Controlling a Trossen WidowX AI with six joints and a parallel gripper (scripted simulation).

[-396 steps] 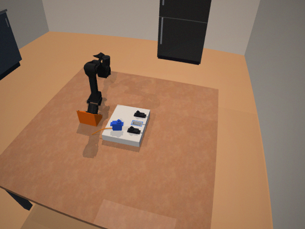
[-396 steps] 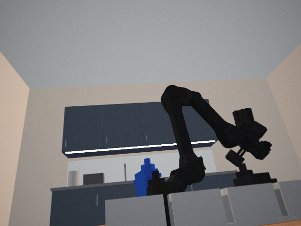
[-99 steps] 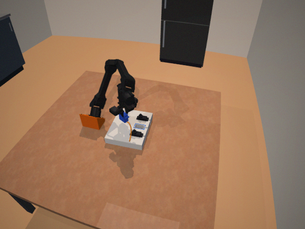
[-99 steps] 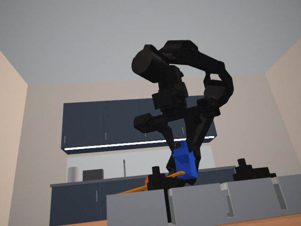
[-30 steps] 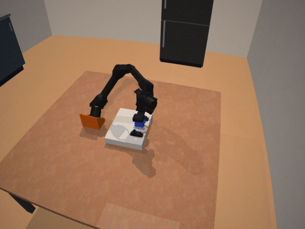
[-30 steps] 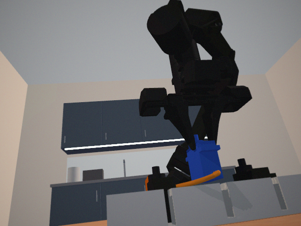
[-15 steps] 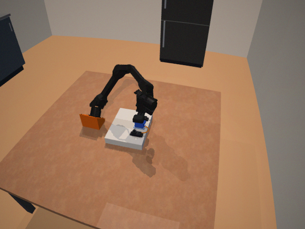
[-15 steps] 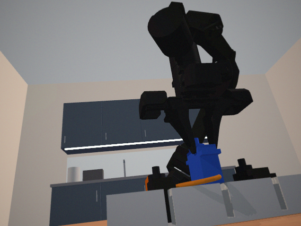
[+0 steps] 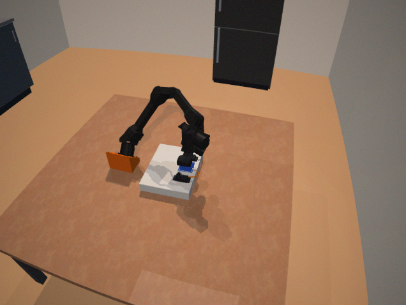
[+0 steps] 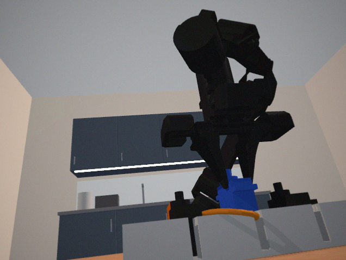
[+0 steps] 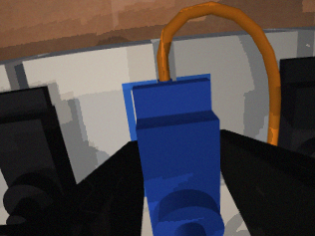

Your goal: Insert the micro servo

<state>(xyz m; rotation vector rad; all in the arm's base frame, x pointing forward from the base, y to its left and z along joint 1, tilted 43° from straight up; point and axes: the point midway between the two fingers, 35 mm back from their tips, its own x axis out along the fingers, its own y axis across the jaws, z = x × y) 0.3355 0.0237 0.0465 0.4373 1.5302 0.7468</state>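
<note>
Now: the white deck 120 mm behind my gripper tip, 20 mm to the right of it and 60 mm below it.
</note>
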